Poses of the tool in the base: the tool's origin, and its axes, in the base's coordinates. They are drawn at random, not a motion.
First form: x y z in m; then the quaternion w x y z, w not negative.
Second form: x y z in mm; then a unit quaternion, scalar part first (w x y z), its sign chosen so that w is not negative. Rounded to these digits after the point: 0 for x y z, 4 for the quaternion.
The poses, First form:
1: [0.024 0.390 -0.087 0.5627 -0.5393 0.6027 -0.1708]
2: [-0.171 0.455 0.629 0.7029 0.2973 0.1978 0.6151]
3: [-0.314 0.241 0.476 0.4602 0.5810 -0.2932 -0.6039]
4: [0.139 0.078 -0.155 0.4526 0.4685 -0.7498 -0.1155]
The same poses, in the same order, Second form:
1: [24 390 -87 0.5627 -0.5393 0.6027 -0.1708]
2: [-171 455 629 0.7029 0.2973 0.1978 0.6151]
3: [-314 241 476 0.4602 0.5810 -0.2932 -0.6039]
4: [139 78 -155 0.4526 0.4685 -0.7498 -0.1155]
